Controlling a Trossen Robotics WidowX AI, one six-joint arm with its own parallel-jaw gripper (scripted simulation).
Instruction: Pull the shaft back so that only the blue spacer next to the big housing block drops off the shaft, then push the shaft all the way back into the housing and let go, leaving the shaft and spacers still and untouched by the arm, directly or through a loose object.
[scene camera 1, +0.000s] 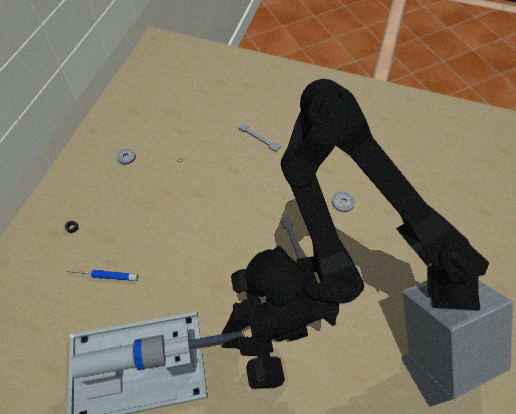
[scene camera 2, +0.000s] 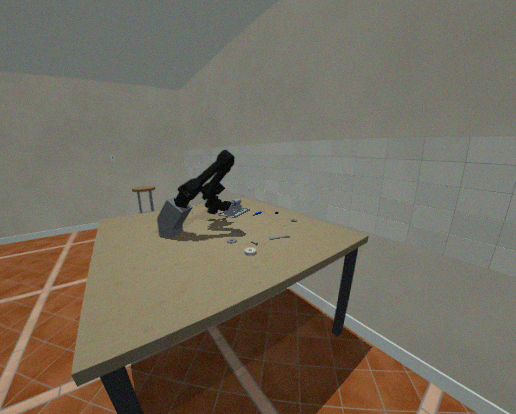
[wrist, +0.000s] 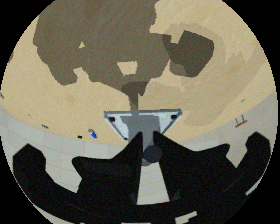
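My gripper (wrist: 147, 134) is 0.11 m from the lens; a baseplate (wrist: 126, 124) is 0.21 m from the lens.
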